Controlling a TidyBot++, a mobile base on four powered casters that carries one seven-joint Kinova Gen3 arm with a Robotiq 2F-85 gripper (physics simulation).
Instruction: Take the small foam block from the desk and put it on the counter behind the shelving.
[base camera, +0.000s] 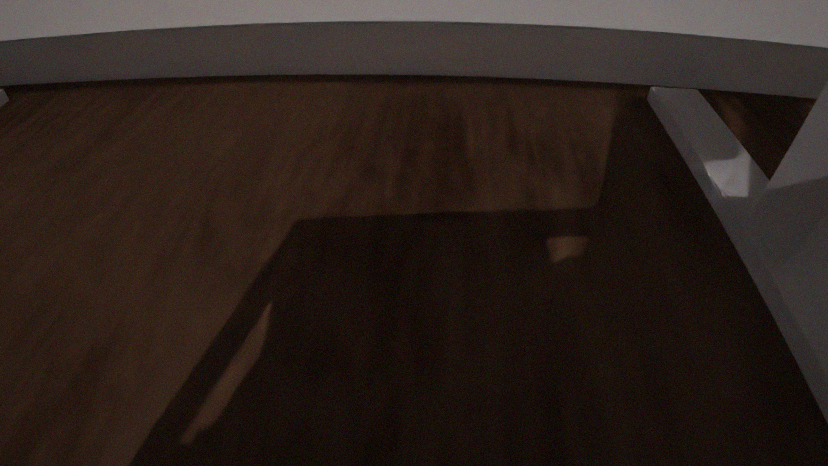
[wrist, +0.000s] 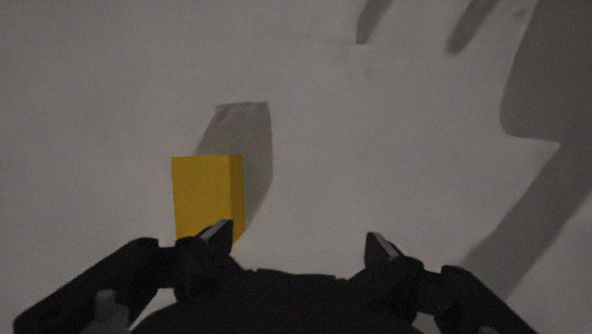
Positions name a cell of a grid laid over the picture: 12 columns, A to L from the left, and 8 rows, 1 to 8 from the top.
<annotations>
my gripper: wrist G6; not seen in the base camera view (out of frame)
yellow foam block: wrist E5; not seen in the base camera view (out of frame)
</annotations>
